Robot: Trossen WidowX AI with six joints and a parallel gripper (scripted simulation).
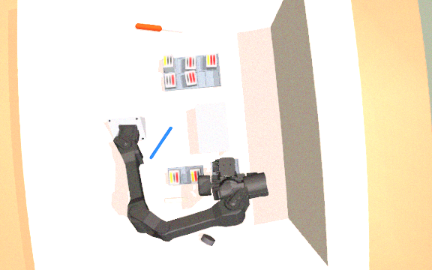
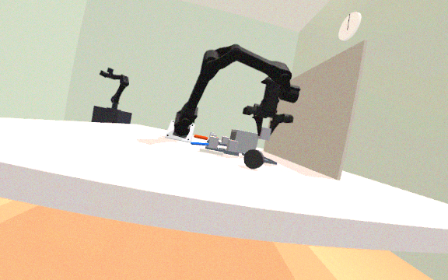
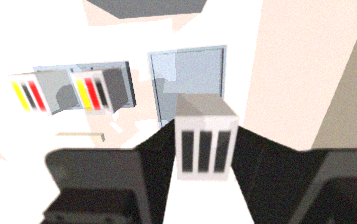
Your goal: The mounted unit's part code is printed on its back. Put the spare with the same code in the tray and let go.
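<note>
The flat tray is 90 mm below my gripper tip. From my gripper tip the other things lie so: black puck: 220 mm to the right, 70 mm behind, 60 mm below; then labelled block: 20 mm above; then mounted unit: 180 mm to the left, 50 mm behind, 40 mm below.
</note>
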